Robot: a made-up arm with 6 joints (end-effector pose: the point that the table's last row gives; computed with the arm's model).
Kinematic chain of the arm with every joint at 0, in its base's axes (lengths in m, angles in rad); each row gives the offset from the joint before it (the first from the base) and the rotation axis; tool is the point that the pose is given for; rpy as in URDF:
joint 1: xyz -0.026 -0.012 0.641 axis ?
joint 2: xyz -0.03 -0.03 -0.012 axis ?
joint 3: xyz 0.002 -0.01 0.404 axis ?
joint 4: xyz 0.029 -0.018 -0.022 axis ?
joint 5: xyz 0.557 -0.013 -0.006 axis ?
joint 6: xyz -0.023 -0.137 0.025 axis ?
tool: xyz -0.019 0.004 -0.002 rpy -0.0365 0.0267 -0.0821
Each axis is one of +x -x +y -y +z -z.
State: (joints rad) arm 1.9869 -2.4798 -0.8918 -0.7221 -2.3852 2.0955
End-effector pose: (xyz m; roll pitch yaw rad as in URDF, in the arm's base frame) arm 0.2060 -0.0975 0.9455 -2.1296 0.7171 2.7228
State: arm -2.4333 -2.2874 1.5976 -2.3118 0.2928 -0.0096
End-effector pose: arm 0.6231 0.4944 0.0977 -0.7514 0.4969 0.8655
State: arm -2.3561 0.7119 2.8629 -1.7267 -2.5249 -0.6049
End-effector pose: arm -0.0673 -0.0069 1.5554 -0.4406 0.8167 -1.4889
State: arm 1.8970 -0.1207 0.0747 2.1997 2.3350 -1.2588
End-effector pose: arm -0.1645 0.4495 1.2729 -0.0878 0.6083 -2.1193
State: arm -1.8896 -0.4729 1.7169 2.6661 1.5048 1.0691
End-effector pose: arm 0.2165 0.5508 1.3969 1.6832 -0.5278 -1.2542
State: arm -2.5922 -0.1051 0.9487 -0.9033 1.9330 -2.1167
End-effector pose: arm -0.3931 -0.1109 1.4431 -1.4584 -0.0554 1.3360
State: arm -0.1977 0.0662 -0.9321 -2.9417 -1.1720 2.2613
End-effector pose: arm 0.2263 0.0239 0.4845 0.7407 -0.0871 -0.0515
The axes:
joint 1: +z
joint 2: +y
joint 3: -y
joint 4: -x
joint 5: -y
joint 6: -x

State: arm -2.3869 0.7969 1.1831 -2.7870 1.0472 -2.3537
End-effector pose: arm -0.5290 -0.6136 1.0682 -1.2579 0.5321 -2.8239
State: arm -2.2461 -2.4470 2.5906 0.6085 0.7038 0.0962
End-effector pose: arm -0.1271 0.1610 -0.1757 -0.4097 0.5830 -1.8896
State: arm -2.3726 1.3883 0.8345 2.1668 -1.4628 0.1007
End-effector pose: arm -0.6499 -0.6933 0.4487 -2.4115 -0.5078 2.8224
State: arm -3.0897 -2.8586 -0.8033 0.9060 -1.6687 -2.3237
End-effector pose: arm 0.5038 0.1411 0.7349 2.6548 -0.1898 2.3546
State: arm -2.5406 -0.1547 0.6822 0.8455 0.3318 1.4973
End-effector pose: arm -0.2832 0.0040 1.4904 -2.8763 -1.0638 -1.9318
